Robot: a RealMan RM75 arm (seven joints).
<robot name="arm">
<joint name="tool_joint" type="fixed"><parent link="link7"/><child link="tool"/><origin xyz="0 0 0" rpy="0 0 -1.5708"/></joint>
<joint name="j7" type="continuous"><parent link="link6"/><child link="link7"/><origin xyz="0.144 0 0" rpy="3.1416 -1.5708 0"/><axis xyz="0 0 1"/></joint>
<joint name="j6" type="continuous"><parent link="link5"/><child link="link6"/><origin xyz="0 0 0" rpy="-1.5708 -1.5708 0"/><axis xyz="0 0 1"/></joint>
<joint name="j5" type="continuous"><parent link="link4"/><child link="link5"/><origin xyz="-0.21 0 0" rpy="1.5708 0 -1.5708"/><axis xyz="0 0 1"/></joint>
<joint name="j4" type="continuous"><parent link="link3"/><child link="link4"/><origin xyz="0 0 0" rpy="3.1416 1.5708 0"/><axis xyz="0 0 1"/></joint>
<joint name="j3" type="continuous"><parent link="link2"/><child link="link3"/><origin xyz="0 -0.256 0" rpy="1.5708 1.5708 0"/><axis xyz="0 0 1"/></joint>
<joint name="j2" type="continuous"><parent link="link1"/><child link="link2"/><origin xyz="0 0 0" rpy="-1.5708 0 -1.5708"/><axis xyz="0 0 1"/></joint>
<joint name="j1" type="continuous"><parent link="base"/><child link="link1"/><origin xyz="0 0 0.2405" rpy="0 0 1.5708"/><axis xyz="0 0 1"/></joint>
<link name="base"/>
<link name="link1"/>
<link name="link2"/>
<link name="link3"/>
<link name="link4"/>
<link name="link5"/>
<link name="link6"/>
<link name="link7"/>
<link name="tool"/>
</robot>
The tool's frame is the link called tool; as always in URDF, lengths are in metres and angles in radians. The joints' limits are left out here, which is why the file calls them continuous.
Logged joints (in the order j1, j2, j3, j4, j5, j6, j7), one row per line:
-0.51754 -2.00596 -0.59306 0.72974 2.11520 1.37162 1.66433
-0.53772 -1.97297 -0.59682 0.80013 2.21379 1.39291 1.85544
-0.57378 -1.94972 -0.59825 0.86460 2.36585 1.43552 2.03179
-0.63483 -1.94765 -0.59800 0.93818 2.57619 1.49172 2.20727
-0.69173 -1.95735 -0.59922 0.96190 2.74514 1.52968 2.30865
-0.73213 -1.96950 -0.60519 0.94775 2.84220 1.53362 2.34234
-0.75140 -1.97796 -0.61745 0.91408 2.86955 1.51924 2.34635
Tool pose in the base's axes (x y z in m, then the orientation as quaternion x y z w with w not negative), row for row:
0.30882 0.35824 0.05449 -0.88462 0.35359 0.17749 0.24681
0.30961 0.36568 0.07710 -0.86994 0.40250 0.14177 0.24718
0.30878 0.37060 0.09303 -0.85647 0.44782 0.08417 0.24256
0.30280 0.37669 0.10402 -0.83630 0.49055 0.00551 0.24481
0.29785 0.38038 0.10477 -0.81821 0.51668 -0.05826 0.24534
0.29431 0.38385 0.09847 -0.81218 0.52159 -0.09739 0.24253
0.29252 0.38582 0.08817 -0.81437 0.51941 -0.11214 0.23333
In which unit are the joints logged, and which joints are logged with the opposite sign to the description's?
The joints are logged in radians. Opposite sign: j1, j2, j4, j5, j6.
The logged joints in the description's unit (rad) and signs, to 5 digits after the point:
0.51754 2.00596 -0.59306 -0.72974 -2.11520 -1.37162 1.66433
0.53772 1.97297 -0.59682 -0.80013 -2.21379 -1.39291 1.85544
0.57378 1.94972 -0.59825 -0.86460 -2.36585 -1.43552 2.03179
0.63483 1.94765 -0.59800 -0.93818 -2.57619 -1.49172 2.20727
0.69173 1.95735 -0.59922 -0.96190 -2.74514 -1.52968 2.30865
0.73213 1.96950 -0.60519 -0.94775 -2.84220 -1.53362 2.34234
0.75140 1.97796 -0.61745 -0.91408 -2.86955 -1.51924 2.34635

